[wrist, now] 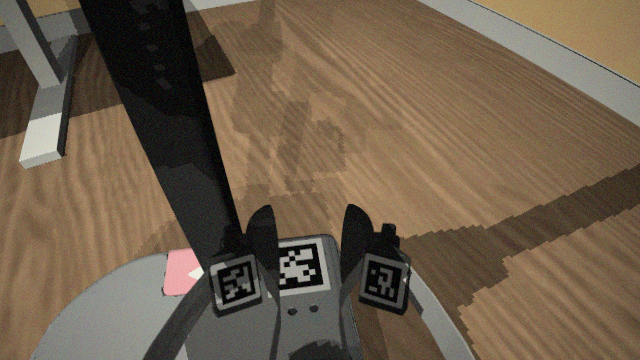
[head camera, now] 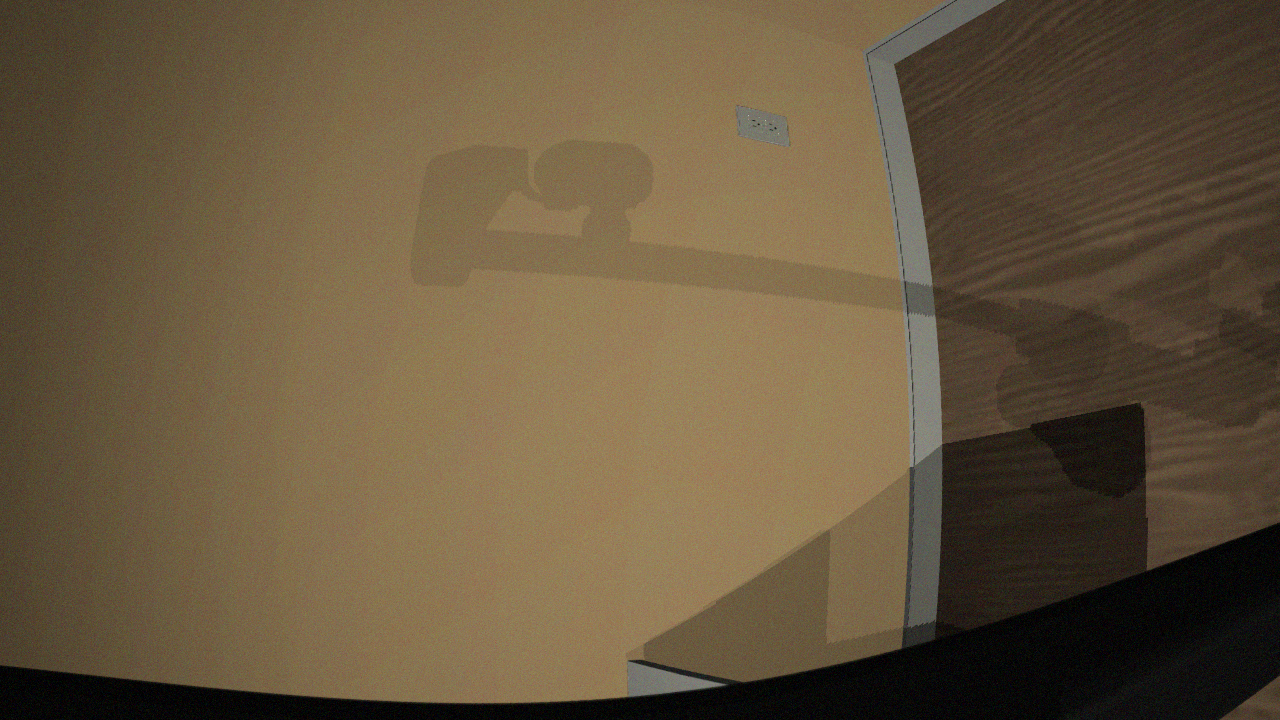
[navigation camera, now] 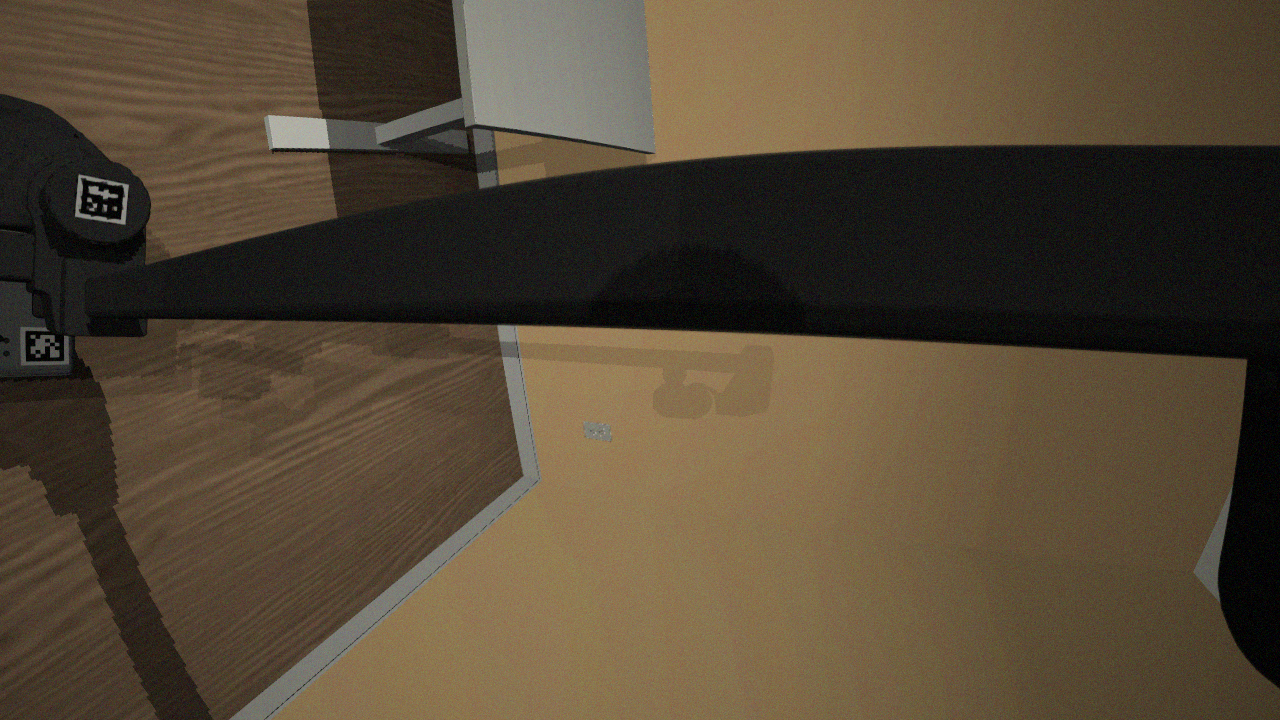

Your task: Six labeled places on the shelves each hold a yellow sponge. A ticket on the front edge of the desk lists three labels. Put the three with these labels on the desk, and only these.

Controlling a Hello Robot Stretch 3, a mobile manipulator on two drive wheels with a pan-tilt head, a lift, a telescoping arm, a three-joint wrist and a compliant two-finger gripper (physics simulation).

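Places are measured from the robot's base along level axes (x ahead, y left, z up), in centimetres.
Pixels of known places: gripper, fingertip midpoint: (wrist: 310,231).
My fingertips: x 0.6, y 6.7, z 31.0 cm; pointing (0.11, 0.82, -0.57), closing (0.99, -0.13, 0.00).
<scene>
Behind a point stands the place of what it marks.
My gripper (wrist: 310,231) {x 0.6, y 6.7, z 31.0 cm} is open, its two fingers standing apart with no object between them, above my own base in the wrist view. The navigation camera shows part of my wrist at the left edge; the fingertips cannot be made out there. A pale panel (navigation camera: 559,71) with a leg and a white foot (navigation camera: 298,132) (wrist: 42,135), apparently part of the desk, shows at the top of the navigation view; the foot is at the upper left in the wrist view. The sponges, the labels, the shelves and the ticket do not show.
A tan wall (head camera: 402,447) {x -28.7, y 140.6, z 105.8 cm} (navigation camera: 760,555) {x 62.9, y 149.0, z 106.1 cm} fills much of both camera views, with an outlet (head camera: 762,125) {x 30.6, y 157.7, z 40.3 cm} (navigation camera: 597,431) {x 30.5, y 157.8, z 40.1 cm} and a pale baseboard (head camera: 921,376) {x -14.2, y 143.5, z 5.9 cm} (navigation camera: 384,600) {x 79.8, y 87.3, z 3.5 cm}. Wooden floor (wrist: 425,125) {x 33.1, y 53.1, z 0.0 cm} lies beyond my base. My black mast (wrist: 170,130) {x -6.5, y 11.6, z 34.9 cm} stands left of the gripper.
</scene>
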